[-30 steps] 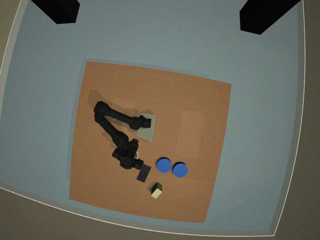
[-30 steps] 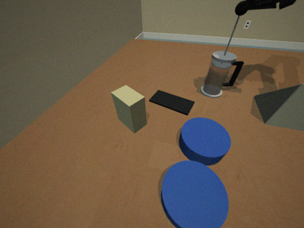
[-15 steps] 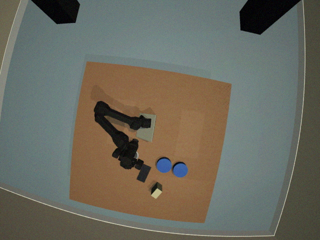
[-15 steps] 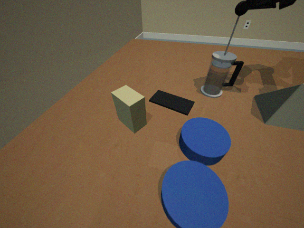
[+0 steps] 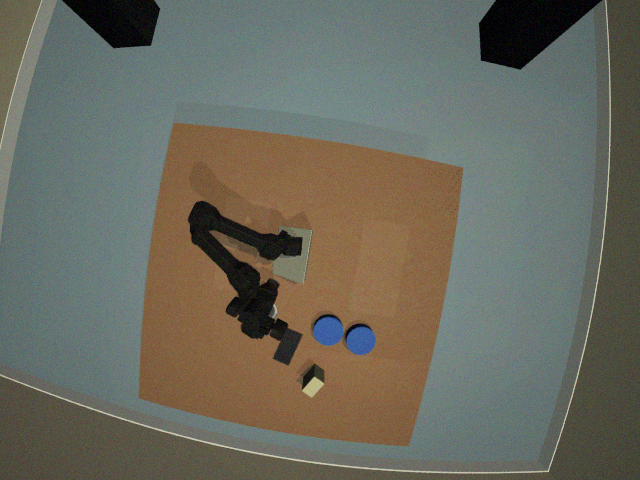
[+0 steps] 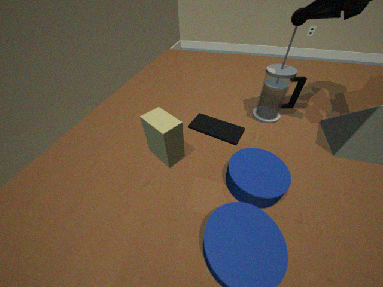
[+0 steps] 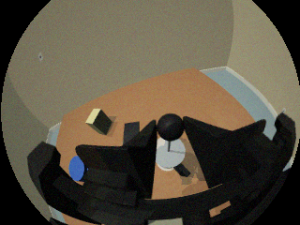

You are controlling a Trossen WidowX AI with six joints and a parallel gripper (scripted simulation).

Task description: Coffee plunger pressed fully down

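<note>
The coffee press is 3 cm behind my gripper tip and 13 cm below it.
</note>
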